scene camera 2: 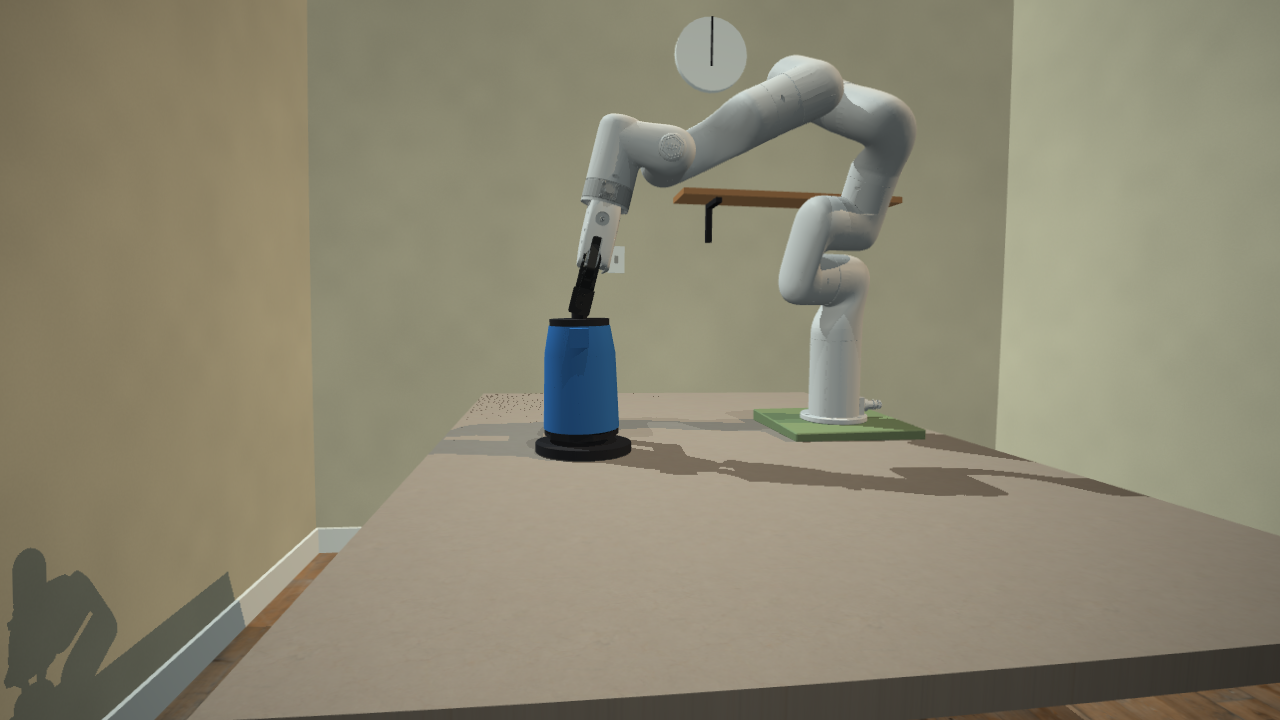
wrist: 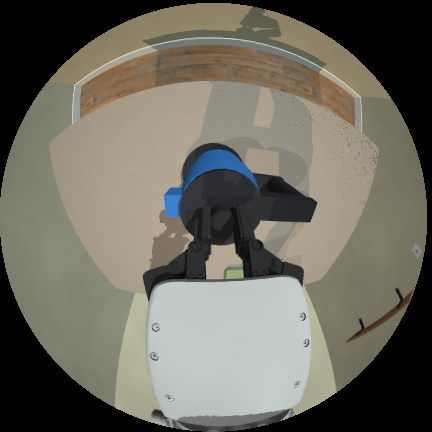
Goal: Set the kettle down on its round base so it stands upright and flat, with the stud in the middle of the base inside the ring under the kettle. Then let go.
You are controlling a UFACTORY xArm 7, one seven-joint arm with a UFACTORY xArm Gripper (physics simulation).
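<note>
The blue kettle (scene camera 2: 580, 385) (wrist: 217, 160) with black lid and foot stands upright, as far as the views show, over the round black base (scene camera 2: 583, 452) (wrist: 192, 159). In the scene view its foot is roughly centred and very low over the base; whether it sits fully flat is hard to tell. The stud and the ring are hidden under the kettle. My gripper (scene camera 2: 580, 313) (wrist: 221, 214) is shut on the lid knob, reaching down from above at a slight tilt. The spout (wrist: 172, 202) points left in the wrist view, the black handle (wrist: 295, 208) right.
The kettle and base stand on the table (scene camera 2: 671, 573) (wrist: 110, 175), near its edge in the wrist view. The arm's foot stands on a green plate (scene camera 2: 859, 435) (wrist: 233, 273) farther right in the scene view. A wooden shelf (scene camera 2: 760, 197) hangs on the back wall.
</note>
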